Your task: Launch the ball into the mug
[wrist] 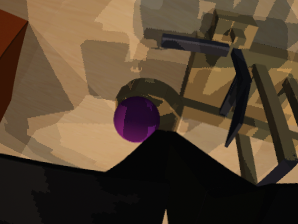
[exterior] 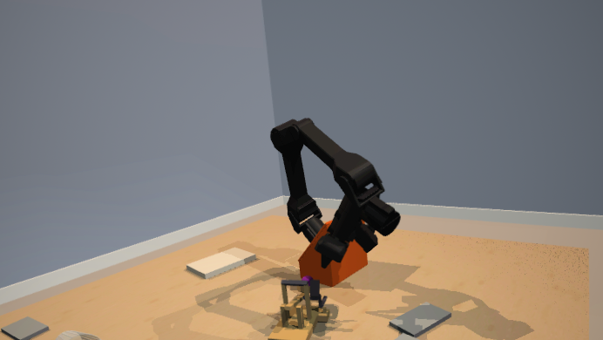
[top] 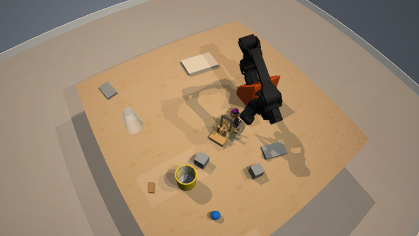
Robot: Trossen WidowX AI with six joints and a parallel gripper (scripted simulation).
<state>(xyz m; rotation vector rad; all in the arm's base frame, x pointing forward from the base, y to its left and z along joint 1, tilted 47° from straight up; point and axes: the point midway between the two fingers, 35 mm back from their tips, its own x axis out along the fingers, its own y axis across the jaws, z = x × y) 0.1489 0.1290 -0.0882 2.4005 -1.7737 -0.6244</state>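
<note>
The purple ball lies 1 cm ahead of my gripper tip, 5 cm to the right of it and 5 cm below it. From my gripper tip the other things lie so: cream slab: 2 cm behind, 49 cm to the right, 10 cm below; then yellow mug: 39 cm ahead, 15 cm to the left, 8 cm below; then wooden catapult: 7 cm ahead, 1 cm to the right, 6 cm below.
</note>
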